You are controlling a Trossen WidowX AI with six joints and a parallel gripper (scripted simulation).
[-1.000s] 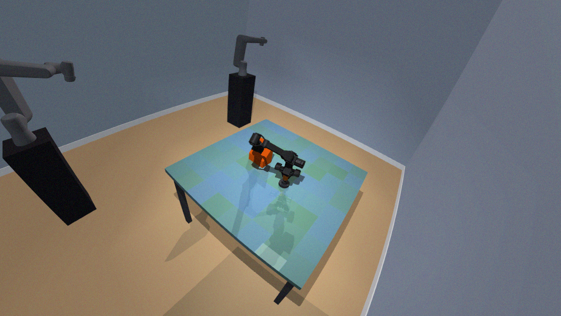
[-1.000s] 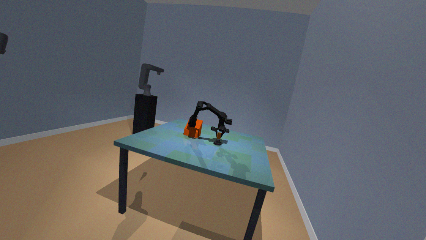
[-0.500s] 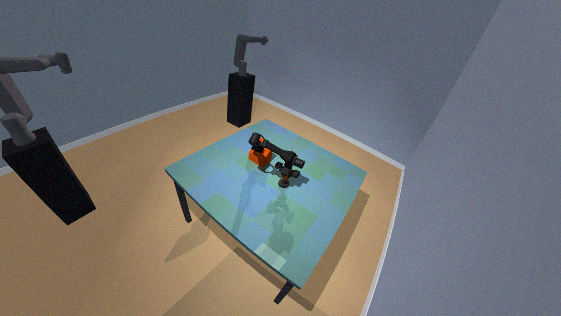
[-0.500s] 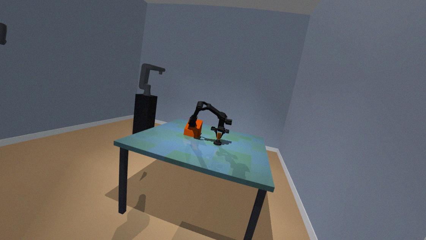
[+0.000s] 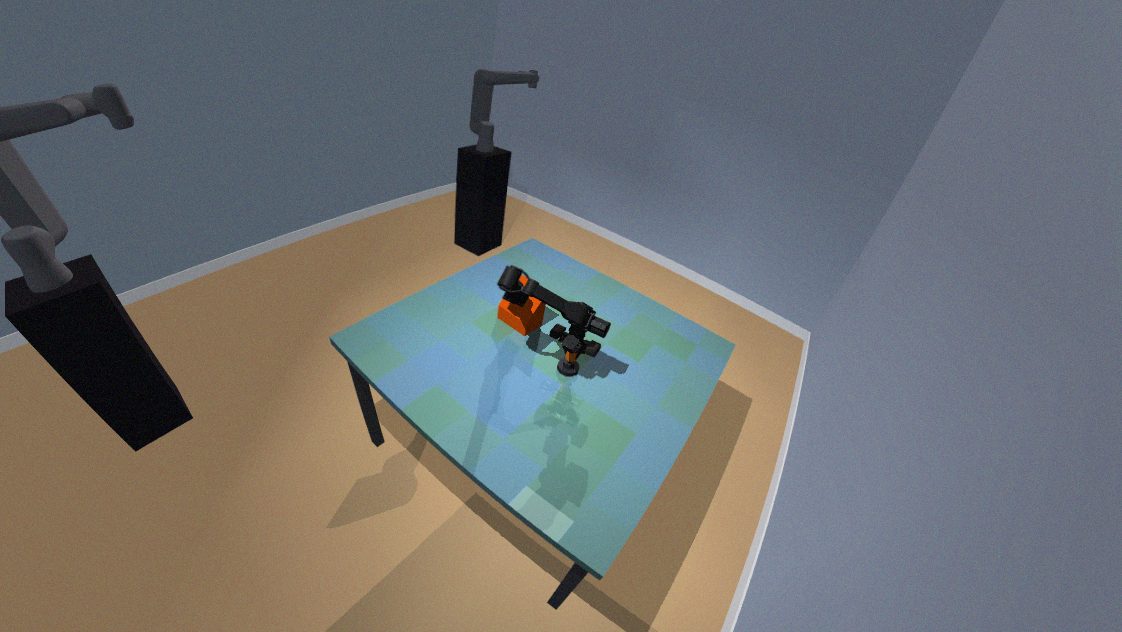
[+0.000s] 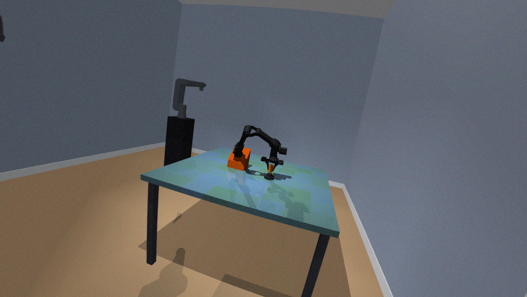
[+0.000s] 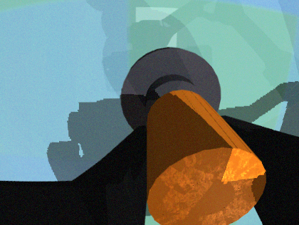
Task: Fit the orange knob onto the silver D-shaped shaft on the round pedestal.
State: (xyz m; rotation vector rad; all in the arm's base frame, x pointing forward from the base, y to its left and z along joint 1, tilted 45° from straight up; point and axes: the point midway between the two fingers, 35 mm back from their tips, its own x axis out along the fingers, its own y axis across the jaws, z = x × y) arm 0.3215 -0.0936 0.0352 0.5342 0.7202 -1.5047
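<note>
Right now the pedestal is 40 mm below my gripper tip. Round my gripper tip: orange knob 30 mm above.
</note>
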